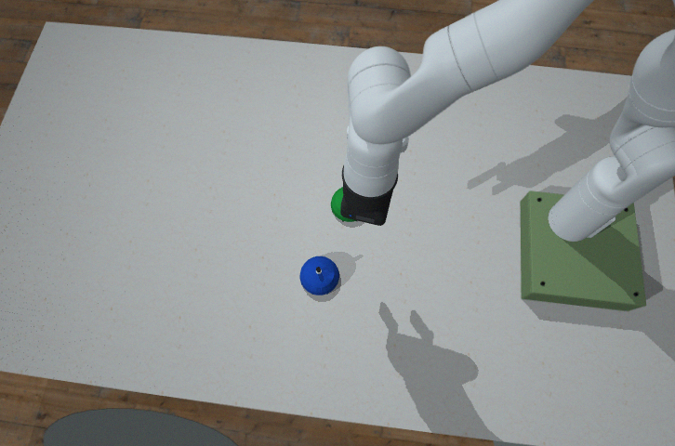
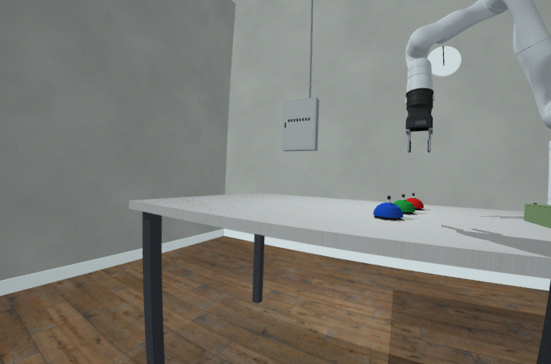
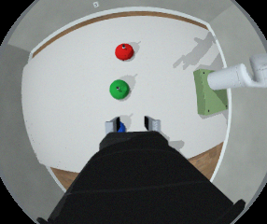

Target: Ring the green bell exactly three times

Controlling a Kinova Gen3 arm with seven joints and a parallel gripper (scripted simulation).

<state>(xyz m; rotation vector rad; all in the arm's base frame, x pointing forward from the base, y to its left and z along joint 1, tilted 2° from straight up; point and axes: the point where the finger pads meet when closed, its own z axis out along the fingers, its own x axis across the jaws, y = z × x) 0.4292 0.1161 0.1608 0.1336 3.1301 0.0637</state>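
Right now the green bell is 18 cm below my hand, 9 cm to the right of it and 4 cm ahead of it. Also, from my hand: red bell: 27 cm to the right, 18 cm below; blue bell: 18 cm below, 8 cm to the left, 8 cm ahead.
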